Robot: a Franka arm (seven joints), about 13 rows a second.
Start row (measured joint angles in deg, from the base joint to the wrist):
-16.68 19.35 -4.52 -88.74 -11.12 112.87 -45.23
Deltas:
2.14 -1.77 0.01 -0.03 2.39 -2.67 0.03
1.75 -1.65 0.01 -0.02 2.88 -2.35 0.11
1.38 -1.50 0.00 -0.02 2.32 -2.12 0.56
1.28 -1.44 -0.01 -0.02 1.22 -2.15 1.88
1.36 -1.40 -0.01 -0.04 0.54 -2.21 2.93
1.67 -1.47 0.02 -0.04 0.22 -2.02 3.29
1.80 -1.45 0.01 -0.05 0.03 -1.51 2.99
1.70 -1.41 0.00 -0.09 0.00 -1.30 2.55
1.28 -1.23 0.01 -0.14 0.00 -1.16 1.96
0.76 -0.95 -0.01 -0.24 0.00 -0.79 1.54
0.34 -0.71 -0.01 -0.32 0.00 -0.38 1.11
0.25 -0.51 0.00 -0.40 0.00 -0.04 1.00
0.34 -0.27 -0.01 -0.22 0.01 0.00 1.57
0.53 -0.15 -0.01 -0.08 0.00 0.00 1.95
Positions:
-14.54 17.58 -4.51 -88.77 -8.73 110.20 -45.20
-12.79 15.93 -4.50 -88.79 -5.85 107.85 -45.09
-11.41 14.43 -4.50 -88.81 -3.53 105.73 -44.53
-10.13 12.99 -4.51 -88.83 -2.31 103.58 -42.65
-8.77 11.59 -4.52 -88.87 -1.77 101.37 -39.72
-7.10 10.12 -4.50 -88.91 -1.55 99.35 -36.43
-5.30 8.67 -4.49 -88.96 -1.52 97.84 -33.44
-3.60 7.26 -4.49 -89.05 -1.52 96.54 -30.89
-2.32 6.03 -4.48 -89.19 -1.52 95.38 -28.93
-1.56 5.08 -4.49 -89.43 -1.52 94.59 -27.39
-1.22 4.37 -4.50 -89.75 -1.52 94.21 -26.28
-0.97 3.86 -4.50 -90.15 -1.52 94.17 -25.28
-0.63 3.59 -4.51 -90.37 -1.51 94.17 -23.71
-0.10 3.44 -4.52 -90.45 -1.51 94.17 -21.76

